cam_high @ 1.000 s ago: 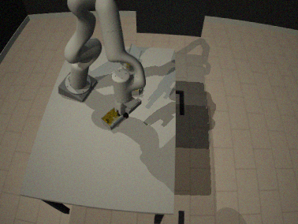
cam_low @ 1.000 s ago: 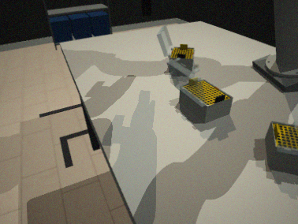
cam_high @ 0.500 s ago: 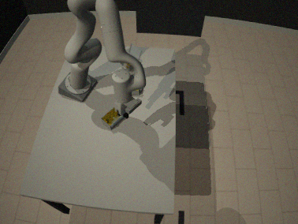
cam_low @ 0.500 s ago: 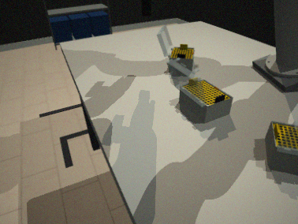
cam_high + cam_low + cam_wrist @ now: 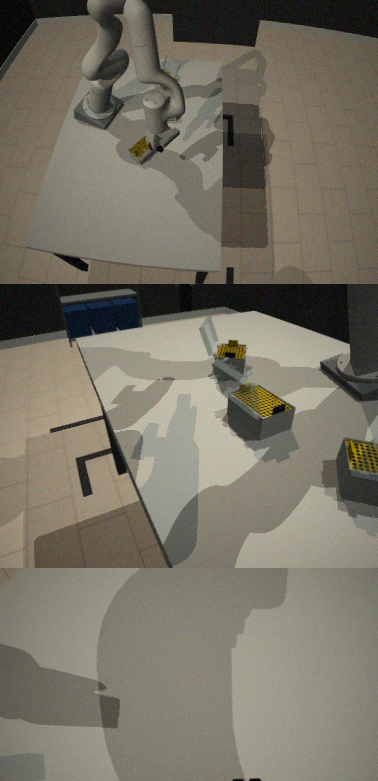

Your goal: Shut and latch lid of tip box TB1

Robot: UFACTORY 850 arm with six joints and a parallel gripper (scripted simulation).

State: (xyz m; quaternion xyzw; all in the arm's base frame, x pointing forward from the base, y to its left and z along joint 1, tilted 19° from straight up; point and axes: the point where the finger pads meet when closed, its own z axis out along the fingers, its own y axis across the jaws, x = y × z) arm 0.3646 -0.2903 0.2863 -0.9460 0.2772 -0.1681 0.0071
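The clear lid is 60 mm behind my hand, 40 mm to the left of it and 90 mm below it. From my hand the other things lie so: tip box 100 mm behind, 70 mm to the left, 120 mm below; label 150 mm behind, 560 mm to the left, 180 mm below; rack 110 mm behind, 70 mm to the left, 130 mm below.
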